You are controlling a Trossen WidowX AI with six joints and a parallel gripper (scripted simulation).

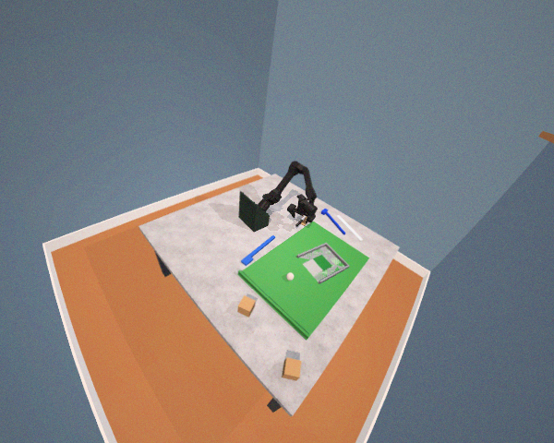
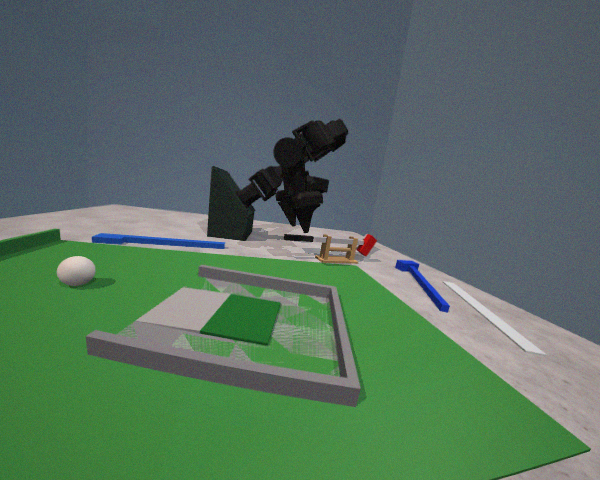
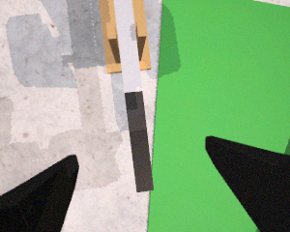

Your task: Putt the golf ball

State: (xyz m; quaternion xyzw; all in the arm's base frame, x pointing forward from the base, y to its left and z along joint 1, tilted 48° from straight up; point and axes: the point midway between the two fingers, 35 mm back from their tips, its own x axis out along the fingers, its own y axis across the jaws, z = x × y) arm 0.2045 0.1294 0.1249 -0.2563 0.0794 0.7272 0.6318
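Right now my gripper tip is 40 mm past the red putter, 110 mm to the right of it and 30 mm above it. Also, from my gripper tip: white golf ball: 270 mm ahead, 340 mm to the right, 60 mm below; wooden stand: 40 mm behind, 130 mm to the left, 50 mm below; blue putter: 90 mm ahead, 310 mm to the left, 70 mm below.
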